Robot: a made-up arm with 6 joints.
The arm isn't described. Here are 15 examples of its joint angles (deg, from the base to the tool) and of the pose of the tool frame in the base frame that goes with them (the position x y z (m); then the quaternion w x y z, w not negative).
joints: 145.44 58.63 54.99 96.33 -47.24 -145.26
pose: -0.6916 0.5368 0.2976 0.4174 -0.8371 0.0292 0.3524
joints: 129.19 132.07 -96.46 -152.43 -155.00 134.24
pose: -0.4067 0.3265 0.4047 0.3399 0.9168 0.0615 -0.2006
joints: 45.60 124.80 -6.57 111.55 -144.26 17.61
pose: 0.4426 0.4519 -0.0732 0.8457 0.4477 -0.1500 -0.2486
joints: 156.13 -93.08 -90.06 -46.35 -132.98 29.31
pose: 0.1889 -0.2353 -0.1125 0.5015 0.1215 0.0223 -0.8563
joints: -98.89 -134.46 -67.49 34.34 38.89 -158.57
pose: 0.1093 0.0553 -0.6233 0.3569 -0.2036 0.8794 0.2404
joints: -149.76 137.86 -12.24 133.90 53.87 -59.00
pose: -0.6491 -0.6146 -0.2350 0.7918 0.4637 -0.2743 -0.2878
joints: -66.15 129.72 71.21 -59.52 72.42 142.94
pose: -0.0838 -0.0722 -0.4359 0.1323 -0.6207 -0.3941 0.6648
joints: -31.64 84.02 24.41 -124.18 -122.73 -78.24
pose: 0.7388 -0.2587 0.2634 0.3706 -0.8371 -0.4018 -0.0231
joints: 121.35 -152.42 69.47 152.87 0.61 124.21
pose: 0.3871 -0.8089 0.0652 0.7974 0.5703 -0.1046 0.1670
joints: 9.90 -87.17 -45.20 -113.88 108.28 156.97
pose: -0.6905 -0.2376 -0.0883 0.5253 -0.2248 0.7226 -0.3891
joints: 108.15 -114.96 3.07 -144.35 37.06 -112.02
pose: 0.2597 -0.9400 -0.2120 0.4186 -0.1651 0.8915 -0.0524
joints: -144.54 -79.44 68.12 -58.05 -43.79 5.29
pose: 0.5936 0.2389 1.0174 0.1630 0.5700 -0.2377 0.7695
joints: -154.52 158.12 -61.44 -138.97 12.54 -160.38
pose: -0.7688 -0.4495 -0.0387 0.5275 0.4016 -0.2918 -0.6894
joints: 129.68 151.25 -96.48 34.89 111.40 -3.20
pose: -0.5531 0.4193 0.1760 0.2923 0.7926 -0.3058 -0.4391
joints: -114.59 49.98 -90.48 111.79 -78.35 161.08
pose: -0.0565 0.0671 1.0714 0.1522 0.3035 -0.0792 -0.9373
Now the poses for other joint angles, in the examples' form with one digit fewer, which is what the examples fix.
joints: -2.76 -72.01 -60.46 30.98 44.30 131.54
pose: -0.963 0.152 0.049 0.114 -0.608 -0.130 0.775
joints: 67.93 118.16 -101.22 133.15 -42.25 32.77
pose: 0.214 0.549 0.803 0.321 -0.678 0.036 -0.660
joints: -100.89 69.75 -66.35 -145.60 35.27 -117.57
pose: -0.020 -0.284 1.215 0.854 -0.412 -0.312 0.060
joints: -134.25 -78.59 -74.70 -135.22 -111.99 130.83
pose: 0.584 0.348 0.019 0.294 0.550 -0.184 0.760
